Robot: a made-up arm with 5 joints. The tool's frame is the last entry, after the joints. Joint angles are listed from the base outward. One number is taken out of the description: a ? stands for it. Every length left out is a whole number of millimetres.
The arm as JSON. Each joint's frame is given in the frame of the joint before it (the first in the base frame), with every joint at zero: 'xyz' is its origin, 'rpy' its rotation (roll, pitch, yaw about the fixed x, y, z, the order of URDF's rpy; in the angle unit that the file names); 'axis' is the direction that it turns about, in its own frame. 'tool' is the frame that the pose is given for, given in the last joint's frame.
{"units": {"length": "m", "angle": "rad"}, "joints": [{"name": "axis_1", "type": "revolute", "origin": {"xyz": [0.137, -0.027, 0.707], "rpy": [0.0, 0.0, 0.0]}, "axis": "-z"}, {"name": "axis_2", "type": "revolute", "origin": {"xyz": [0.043, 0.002, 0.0], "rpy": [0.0, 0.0, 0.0]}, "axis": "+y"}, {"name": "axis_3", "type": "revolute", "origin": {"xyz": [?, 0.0, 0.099], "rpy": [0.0, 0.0, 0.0]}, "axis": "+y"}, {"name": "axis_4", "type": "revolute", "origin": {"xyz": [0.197, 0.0, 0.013], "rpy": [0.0, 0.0, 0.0]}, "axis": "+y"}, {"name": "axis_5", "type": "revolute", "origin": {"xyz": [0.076, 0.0, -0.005], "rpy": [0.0, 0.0, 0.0]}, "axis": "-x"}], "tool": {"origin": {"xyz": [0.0, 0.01, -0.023], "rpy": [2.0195, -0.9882, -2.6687]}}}
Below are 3 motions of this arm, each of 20 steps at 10 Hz.
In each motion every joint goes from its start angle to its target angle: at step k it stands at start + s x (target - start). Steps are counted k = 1, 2, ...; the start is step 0. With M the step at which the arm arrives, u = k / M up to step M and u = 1 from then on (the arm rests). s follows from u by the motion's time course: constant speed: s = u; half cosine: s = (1 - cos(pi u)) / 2; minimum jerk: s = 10 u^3 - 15 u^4 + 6 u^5.
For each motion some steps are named. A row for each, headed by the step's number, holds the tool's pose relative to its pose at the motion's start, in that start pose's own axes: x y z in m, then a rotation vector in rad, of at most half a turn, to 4 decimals.
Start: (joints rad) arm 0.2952 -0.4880 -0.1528 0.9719 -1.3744
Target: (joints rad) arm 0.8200 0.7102 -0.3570 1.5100 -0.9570
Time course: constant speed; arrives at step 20
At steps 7, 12, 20:
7: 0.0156 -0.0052 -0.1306 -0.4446 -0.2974 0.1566
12: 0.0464 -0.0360 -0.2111 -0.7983 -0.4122 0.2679
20: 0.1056 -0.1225 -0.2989 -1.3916 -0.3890 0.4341

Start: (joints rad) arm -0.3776 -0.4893 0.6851 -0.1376 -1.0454
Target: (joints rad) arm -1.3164 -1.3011 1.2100 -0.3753 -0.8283
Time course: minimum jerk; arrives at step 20
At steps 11, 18, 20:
11: -0.0559 -0.0274 0.1640 0.4294 0.4594 0.1046
18: -0.0406 -0.0662 0.2572 0.6671 0.7921 0.0740
20: -0.0399 -0.0671 0.2589 0.6715 0.7994 0.0725

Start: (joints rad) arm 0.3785 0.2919 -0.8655 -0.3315 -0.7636
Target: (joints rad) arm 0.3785 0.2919 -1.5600 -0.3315 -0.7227
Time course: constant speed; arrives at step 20
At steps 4, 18, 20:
4: 0.0129 0.0353 0.0051 0.1091 -0.0299 -0.0810
18: 0.0778 0.1394 0.0528 0.4865 -0.1415 -0.3678
20: 0.0890 0.1509 0.0630 0.5398 -0.1583 -0.4093

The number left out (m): 0.053
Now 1 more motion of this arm.
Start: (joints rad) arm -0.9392 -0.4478 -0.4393 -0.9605 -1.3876
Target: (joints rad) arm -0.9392 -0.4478 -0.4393 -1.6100 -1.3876
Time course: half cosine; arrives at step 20
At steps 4, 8, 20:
4: -0.0004 0.0037 0.0029 0.0538 0.0220 -0.0218
8: -0.0006 0.0127 0.0114 0.1945 0.0796 -0.0787
20: 0.0034 0.0295 0.0383 0.5629 0.2303 -0.2278

